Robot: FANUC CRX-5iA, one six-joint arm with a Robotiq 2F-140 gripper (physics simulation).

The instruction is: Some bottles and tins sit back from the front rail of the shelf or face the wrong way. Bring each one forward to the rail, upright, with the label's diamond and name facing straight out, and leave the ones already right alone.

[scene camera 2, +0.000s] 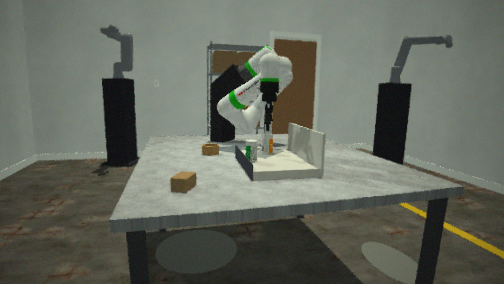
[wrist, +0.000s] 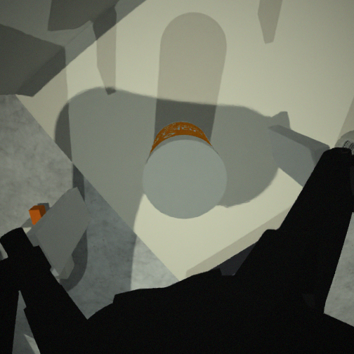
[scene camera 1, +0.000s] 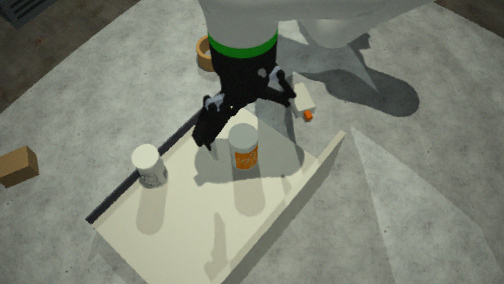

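Pixels of known places: gripper, fingertip midpoint: point(scene camera 2: 268, 135) point(scene camera 1: 246, 137); arm's base, link origin: point(scene camera 2: 245, 75).
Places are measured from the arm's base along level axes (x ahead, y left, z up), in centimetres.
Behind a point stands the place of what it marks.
Observation:
A white bottle with an orange label point(scene camera 1: 246, 157) {x 50.6, y 18.5, z -35.4 cm} point(scene camera 2: 270, 146) {x 51.9, y 17.5, z -37.4 cm} point(wrist: 185, 177) stands upright on the cream shelf point(scene camera 1: 175, 210) {x 67.8, y 17.7, z -41.5 cm} point(scene camera 2: 290, 174) {x 80.2, y 25.9, z -43.4 cm}, back from the dark front rail point(scene camera 1: 122, 188) {x 75.0, y 7.9, z -39.8 cm} point(scene camera 2: 244, 162) {x 69.2, y 5.9, z -41.7 cm}. Its orange side faces toward the back panel point(scene camera 2: 307, 150) {x 62.3, y 34.8, z -36.8 cm}, away from the rail. A white bottle with a green label point(scene camera 1: 149, 167) {x 67.9, y 11.4, z -32.0 cm} point(scene camera 2: 251, 151) {x 70.2, y 9.0, z -36.3 cm} stands upright against the rail, green side toward it; a sliver shows at the wrist view's right edge. My gripper point(scene camera 1: 243, 133) {x 49.0, y 16.3, z -32.2 cm} point(scene camera 2: 268, 136) {x 49.0, y 16.3, z -32.2 cm} point(wrist: 174, 175) is open and empty, pointing down, its fingers spread either side of the orange-labelled bottle. Fingertip height beside it is hard to tell.
A white block point(scene camera 1: 303, 99) {x 28.4, y 10.1, z -42.5 cm} with an orange piece point(scene camera 1: 308, 115) {x 30.0, y 14.1, z -43.2 cm} point(wrist: 36, 214) lies beyond the shelf's end, near one finger. A tan ring point(scene camera 1: 205, 62) {x 42.1, y -13.7, z -42.0 cm} point(scene camera 2: 210, 150) {x 42.6, y -15.1, z -42.4 cm} and a brown block point(scene camera 1: 17, 166) {x 95.1, y -11.9, z -40.3 cm} point(scene camera 2: 183, 182) {x 101.1, y -12.7, z -41.5 cm} are on the table outside the rail. The tall back panel borders the shelf.

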